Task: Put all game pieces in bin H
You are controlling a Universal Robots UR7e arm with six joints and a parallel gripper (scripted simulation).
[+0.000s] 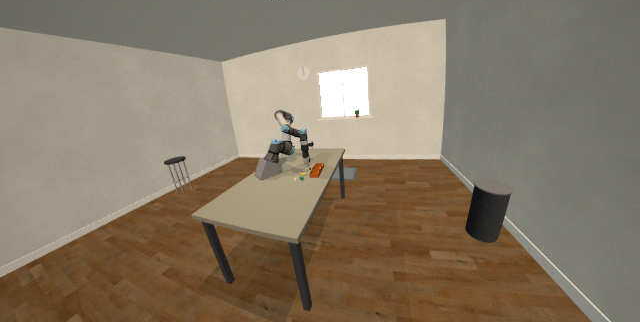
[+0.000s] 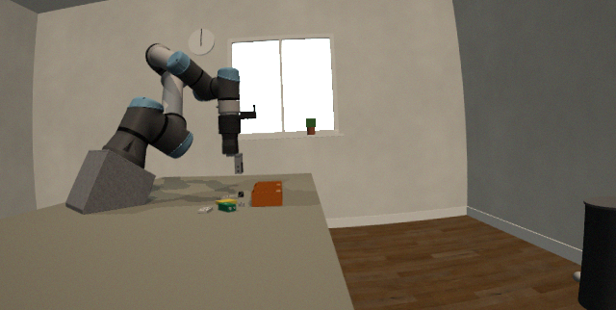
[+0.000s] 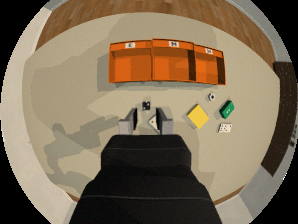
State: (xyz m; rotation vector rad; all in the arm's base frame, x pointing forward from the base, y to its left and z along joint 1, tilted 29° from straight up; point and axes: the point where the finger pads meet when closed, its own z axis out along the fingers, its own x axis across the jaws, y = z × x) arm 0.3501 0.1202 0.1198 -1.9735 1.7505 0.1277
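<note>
The dark piece is 90 mm below my hand. Also, from my hand: yellow flat piece: 130 mm to the right, 90 mm below; orange bin: 100 mm ahead, 30 mm to the right, 70 mm below; grey thing: 50 mm ahead, 150 mm to the right, 90 mm below.
</note>
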